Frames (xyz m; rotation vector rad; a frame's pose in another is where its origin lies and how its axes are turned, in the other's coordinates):
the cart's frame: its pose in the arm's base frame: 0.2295 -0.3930 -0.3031 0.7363 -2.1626 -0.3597
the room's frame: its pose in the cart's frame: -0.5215 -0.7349 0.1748 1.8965 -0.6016 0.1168
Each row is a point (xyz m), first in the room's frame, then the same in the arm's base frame.
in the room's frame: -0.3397 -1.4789 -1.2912
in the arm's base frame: 0.3214 0.2827 0.6485
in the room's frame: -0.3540 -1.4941 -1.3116
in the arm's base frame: 0.3190 0.3052 0.6669
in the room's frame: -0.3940 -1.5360 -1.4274
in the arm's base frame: 0.2676 0.4028 0.7349
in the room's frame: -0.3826 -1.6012 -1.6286
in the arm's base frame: 0.1293 0.5076 0.8564
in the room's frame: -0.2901 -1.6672 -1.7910
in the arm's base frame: -0.0262 0.5241 0.9782
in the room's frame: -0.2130 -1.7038 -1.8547
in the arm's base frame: -0.1073 0.4970 1.0415
